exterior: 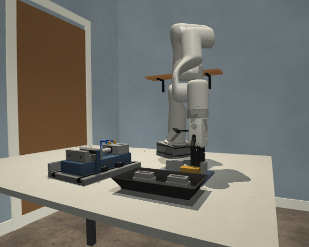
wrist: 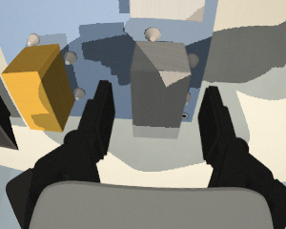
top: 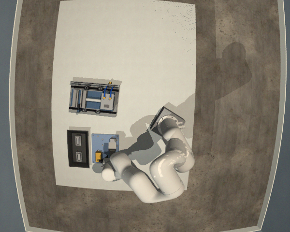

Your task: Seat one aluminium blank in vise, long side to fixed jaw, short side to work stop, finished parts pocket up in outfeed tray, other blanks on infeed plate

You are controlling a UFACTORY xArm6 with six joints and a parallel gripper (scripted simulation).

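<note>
The aluminium blank lies 2 cm below my hand. The rest, counted from my hand: piston rod: 36 cm to the right, 4 cm ahead, 3 cm above; brass blank: 9 cm ahead, 2 cm to the right, 2 cm below; hose block: 34 cm to the right, 4 cm behind, 3 cm above.
</note>
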